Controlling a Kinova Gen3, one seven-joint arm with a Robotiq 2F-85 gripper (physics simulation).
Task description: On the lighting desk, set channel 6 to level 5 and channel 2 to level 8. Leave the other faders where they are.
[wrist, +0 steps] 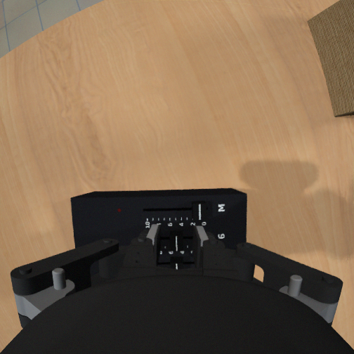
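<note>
The black lighting desk (100,220) lies at the lower middle of the wrist view, its lower part hidden under my gripper. My gripper (176,236) is partly open, with one fingertip on each side of the channel 6 fader knob (176,243) and a gap to the knob on both sides. The white line of that knob stands between the 6 and 4 marks, at about level 5. Part of another knob (176,266) shows just below it. Channel 2 is hidden behind the gripper.
The master fader knob (200,211), beside the letter M, stands at 0 in the desk's top row. A brown woven-textured block (335,60) is at the upper right on the wooden table (150,100). The table's curved edge and a tiled floor (30,20) show at the upper left.
</note>
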